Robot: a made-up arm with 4 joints. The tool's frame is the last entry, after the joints. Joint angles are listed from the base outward. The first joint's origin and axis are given. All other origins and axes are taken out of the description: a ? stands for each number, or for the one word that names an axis. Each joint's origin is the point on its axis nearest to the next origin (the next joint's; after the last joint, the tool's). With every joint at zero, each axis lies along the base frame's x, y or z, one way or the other. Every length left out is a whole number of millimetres.
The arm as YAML. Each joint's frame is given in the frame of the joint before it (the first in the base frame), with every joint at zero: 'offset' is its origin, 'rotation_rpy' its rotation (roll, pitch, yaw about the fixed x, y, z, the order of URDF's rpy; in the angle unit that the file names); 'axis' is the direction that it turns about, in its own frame. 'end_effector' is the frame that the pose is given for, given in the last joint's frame.
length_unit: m
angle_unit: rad
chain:
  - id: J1
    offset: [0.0, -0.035, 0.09]
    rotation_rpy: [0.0, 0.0, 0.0]
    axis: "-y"
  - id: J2
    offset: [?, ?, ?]
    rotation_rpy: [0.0, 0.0, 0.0]
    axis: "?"
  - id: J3
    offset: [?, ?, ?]
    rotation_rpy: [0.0, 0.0, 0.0]
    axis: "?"
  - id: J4
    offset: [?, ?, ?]
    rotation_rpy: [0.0, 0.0, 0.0]
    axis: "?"
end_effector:
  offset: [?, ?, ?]
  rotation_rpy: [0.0, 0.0, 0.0]
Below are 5 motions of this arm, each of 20 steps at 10 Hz.
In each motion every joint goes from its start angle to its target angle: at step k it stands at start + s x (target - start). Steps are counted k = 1, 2, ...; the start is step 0. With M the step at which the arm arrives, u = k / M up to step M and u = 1 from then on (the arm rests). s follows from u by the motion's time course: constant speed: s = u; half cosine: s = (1 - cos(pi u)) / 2; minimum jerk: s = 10 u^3 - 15 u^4 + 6 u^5.
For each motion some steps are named. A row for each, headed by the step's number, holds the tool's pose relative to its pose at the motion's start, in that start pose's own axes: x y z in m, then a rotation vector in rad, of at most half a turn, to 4 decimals.
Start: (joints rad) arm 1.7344 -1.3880 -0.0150 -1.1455
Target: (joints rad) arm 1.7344 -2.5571 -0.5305 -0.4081
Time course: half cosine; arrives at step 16
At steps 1, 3, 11, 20:
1: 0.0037 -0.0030 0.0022 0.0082 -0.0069 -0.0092
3: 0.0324 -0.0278 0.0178 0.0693 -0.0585 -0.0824
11: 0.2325 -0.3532 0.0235 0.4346 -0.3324 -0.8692
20: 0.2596 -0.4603 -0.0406 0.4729 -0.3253 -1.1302

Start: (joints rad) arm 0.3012 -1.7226 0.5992 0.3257
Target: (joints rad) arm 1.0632 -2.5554 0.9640 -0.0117
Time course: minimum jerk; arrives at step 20
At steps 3, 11, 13, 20:
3: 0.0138 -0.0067 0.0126 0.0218 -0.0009 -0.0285
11: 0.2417 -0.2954 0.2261 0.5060 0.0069 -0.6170
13: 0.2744 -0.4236 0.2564 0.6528 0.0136 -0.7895
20: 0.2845 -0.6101 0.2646 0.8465 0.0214 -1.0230

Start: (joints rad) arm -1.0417 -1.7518 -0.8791 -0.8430
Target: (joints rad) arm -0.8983 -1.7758 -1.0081 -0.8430
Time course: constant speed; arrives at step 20
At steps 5, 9, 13, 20:
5: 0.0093 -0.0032 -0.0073 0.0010 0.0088 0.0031
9: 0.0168 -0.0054 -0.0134 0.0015 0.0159 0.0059
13: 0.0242 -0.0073 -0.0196 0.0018 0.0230 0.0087
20: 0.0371 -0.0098 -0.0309 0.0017 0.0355 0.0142

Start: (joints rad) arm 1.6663 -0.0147 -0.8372 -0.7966
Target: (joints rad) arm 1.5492 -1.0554 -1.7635 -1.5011
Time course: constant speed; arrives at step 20
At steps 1, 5, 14, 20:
1: 0.0241 -0.0108 -0.0102 -0.0105 0.0785 -0.0541
5: 0.1074 -0.0611 -0.0670 -0.0503 0.4045 -0.2633
14: 0.1863 -0.1992 -0.2645 -0.1404 1.1846 -0.7008
20: 0.1346 -0.2895 -0.4109 -0.2199 1.7180 -0.9768

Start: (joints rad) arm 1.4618 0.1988 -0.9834 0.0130
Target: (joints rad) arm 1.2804 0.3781 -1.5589 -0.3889
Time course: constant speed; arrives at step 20
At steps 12, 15, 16, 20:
12: -0.0155 -0.0359 -0.0875 -0.3311 0.1826 0.1056
15: -0.0147 -0.0479 -0.1061 -0.4152 0.2188 0.1167
16: -0.0140 -0.0521 -0.1120 -0.4432 0.2300 0.1189
20: -0.0088 -0.0693 -0.1341 -0.5545 0.2703 0.1207

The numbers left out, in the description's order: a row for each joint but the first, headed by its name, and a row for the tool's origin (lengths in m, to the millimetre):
J2: xyz -0.079 0.0 0.309, axis +z
J3: xyz 0.326 -0.032 0.0, axis +x
J4: xyz 0.0 0.389 -0.101, axis -y
tool: xyz -0.093 0.0 -0.043

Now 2 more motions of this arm.
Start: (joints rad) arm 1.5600 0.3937 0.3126 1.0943
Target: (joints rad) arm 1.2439 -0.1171 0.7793 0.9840
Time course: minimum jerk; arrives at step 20
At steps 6, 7, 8, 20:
6: 0.0512 -0.0190 -0.0224 -0.0401 0.0348 -0.1273
7: 0.0732 -0.0297 -0.0329 -0.0583 0.0483 -0.1828
8: 0.0979 -0.0436 -0.0452 -0.0794 0.0623 -0.2456
20: 0.2685 -0.2196 -0.1446 -0.2686 0.1122 -0.7345

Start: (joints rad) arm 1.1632 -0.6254 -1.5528 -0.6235
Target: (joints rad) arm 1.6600 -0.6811 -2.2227 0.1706
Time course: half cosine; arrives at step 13
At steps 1, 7, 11, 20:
1: 0.0029 -0.0011 -0.0038 -0.0011 -0.0108 -0.0080
7: 0.1044 -0.0536 -0.1500 -0.1076 -0.3733 -0.2803
11: 0.1549 -0.0985 -0.2574 -0.2485 -0.5752 -0.4202
20: 0.1604 -0.1052 -0.2738 -0.2733 -0.6018 -0.4361

